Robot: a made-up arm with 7 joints.
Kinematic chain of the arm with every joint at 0, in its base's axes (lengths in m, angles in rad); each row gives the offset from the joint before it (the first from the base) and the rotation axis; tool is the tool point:
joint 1: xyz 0 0.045 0 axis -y
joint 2: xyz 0 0.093 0 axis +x
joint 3: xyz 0 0 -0.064 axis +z
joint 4: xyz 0 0 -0.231 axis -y
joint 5: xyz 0 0 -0.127 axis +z
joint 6: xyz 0 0 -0.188 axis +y
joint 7: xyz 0 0 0 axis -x
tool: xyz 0 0 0
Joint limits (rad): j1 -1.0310..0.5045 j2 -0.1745..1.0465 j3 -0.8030..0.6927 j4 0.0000..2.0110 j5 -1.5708..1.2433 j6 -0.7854..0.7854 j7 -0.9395..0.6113
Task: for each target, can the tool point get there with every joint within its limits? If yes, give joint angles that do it. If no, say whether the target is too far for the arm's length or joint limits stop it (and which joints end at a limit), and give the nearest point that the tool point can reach.
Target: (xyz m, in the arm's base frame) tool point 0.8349 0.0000 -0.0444
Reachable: no: too far | nearest point 0.4398 0.0494 -0.1638 | short by 0.416 m
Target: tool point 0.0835 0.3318 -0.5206
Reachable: yes | joints -0.2592 0.2411 0.3292 0.8015 -0.8277 0.0092 0.4873
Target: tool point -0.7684 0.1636 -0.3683
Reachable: no: too far | nearest point -0.5230 0.1564 -0.3134 | short by 0.252 m
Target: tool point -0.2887 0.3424 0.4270
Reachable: no: joint limits stop it (at a limit: joint 1, joint 2, joint 3, joint 4) | nearest point 0.1547 0.3683 0.1735 | short by 0.511 m
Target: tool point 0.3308 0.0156 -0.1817
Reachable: yes | joints 0.3124 0.1921 -0.5877 1.7264 -1.1821 -0.4478 -0.3687
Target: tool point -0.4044 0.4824 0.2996
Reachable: no: joint limits stop it (at a limit: joint 1, joint 2, joint 4) | nearest point -0.2619 0.6661 -0.1569 | short by 0.512 m
